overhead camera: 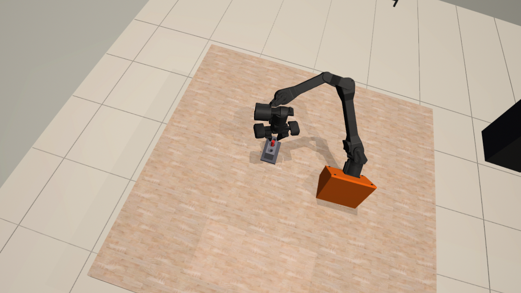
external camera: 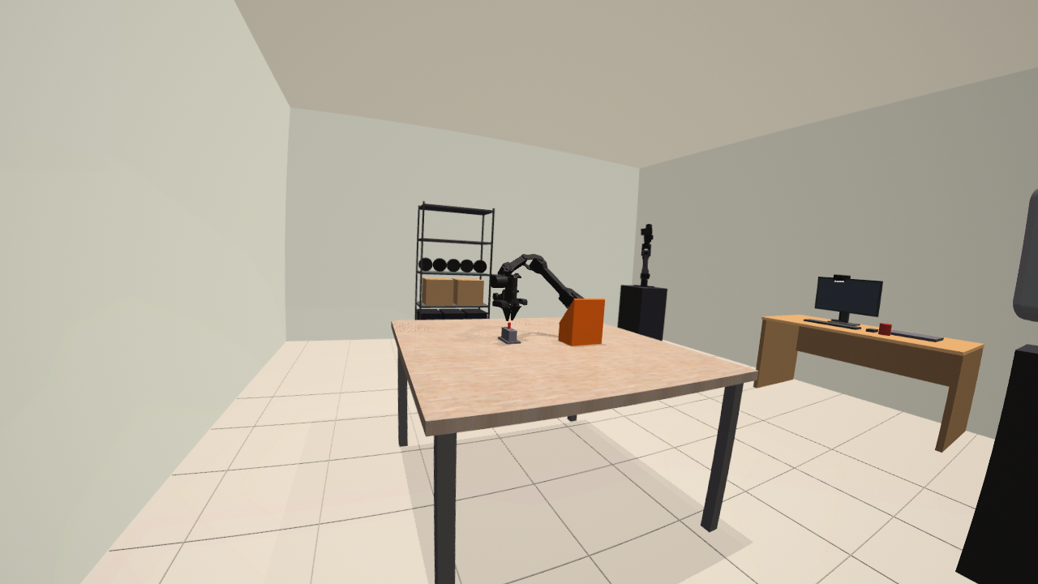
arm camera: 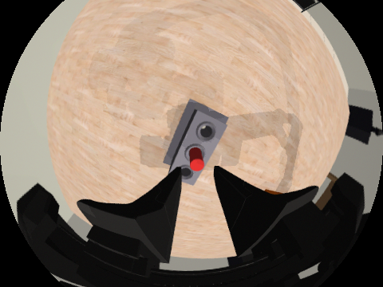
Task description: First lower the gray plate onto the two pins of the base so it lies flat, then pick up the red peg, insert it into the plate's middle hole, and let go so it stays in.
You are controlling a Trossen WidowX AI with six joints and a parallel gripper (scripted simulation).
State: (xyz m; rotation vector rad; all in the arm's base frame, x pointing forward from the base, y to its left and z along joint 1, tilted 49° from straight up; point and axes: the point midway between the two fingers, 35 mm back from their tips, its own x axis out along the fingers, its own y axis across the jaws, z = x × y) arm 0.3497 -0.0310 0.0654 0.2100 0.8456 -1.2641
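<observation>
My gripper tip is now 5 cm above the red peg. From my gripper tip the other things lie so: gray plate 5 cm below.
</observation>
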